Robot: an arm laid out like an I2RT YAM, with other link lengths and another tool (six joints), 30 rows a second.
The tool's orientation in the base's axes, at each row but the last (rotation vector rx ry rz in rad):
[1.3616 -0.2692 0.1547]
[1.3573 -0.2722 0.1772]
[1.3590 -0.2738 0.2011]
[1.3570 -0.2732 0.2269]
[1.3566 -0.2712 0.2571]
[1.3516 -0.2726 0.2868]
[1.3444 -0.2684 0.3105]
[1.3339 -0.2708 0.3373]
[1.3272 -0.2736 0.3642]
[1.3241 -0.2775 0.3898]
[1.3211 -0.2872 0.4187]
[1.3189 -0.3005 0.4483]
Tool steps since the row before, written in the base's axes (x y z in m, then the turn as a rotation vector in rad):
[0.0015 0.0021 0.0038 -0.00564 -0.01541 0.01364]
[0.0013 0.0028 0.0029 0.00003 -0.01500 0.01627]
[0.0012 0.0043 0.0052 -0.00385 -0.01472 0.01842]
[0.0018 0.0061 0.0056 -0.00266 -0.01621 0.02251]
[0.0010 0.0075 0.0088 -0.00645 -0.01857 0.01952]
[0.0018 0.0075 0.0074 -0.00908 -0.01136 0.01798]
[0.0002 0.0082 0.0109 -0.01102 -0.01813 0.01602]
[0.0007 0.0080 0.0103 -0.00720 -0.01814 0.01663]
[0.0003 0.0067 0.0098 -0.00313 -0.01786 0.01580]
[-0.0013 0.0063 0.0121 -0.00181 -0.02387 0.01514]
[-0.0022 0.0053 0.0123 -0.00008 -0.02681 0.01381]
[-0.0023 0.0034 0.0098 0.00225 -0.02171 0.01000]
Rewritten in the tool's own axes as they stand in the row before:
[0.0024 0.0036 -0.0015 -0.00089 0.01120 0.01814]
[0.0020 0.0029 -0.0023 0.00529 0.01215 0.01772]
[0.0027 0.0054 -0.0033 0.00225 0.01538 0.01815]
[0.0035 0.0058 -0.0050 0.00470 0.01850 0.02031]
[0.0041 0.0092 -0.0057 0.00006 0.01655 0.02221]
[0.0046 0.0076 -0.0059 -0.00261 0.01748 0.01491]
[0.0047 0.0114 -0.0058 -0.00557 0.01510 0.02116]
[0.0052 0.0106 -0.0056 -0.00183 0.01415 0.02130]
[0.0048 0.0099 -0.0043 0.00159 0.01181 0.02089]
[0.0046 0.0125 -0.0034 0.00180 0.00949 0.02663]
[0.0041 0.0127 -0.0024 0.00238 0.00699 0.02924]
[0.0030 0.0101 -0.0011 0.00341 0.00354 0.02350]

